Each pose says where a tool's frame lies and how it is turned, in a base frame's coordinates. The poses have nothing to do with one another.
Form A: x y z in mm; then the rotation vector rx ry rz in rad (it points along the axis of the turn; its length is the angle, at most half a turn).
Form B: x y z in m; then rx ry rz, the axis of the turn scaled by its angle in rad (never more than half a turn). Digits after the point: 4 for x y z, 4 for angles.
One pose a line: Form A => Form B
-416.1, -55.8, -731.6, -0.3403, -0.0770, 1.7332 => -0.4161, -0.0558, -0.7316, -0.3403, -0.0770, 1.7332
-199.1, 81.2, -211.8, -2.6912, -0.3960, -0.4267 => -0.1991, 0.0812, -0.2118, -2.6912, -0.3960, -0.4267
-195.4, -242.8, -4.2, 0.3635, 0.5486, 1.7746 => -0.1954, -0.2428, -0.0042, 0.3635, 0.5486, 1.7746
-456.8, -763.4, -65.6, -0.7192, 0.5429, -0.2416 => -0.4568, -0.7634, -0.0656, -0.7192, 0.5429, -0.2416
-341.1, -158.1, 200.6, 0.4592, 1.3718, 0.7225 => -0.3411, -0.1581, 0.2006, 0.4592, 1.3718, 0.7225
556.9, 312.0, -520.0, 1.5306, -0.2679, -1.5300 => 0.5569, 0.3120, -0.5200, 1.5306, -0.2679, -1.5300
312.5, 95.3, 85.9, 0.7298, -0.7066, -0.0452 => 0.3125, 0.0953, 0.0859, 0.7298, -0.7066, -0.0452
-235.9, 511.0, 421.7, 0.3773, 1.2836, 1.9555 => -0.2359, 0.5110, 0.4217, 0.3773, 1.2836, 1.9555
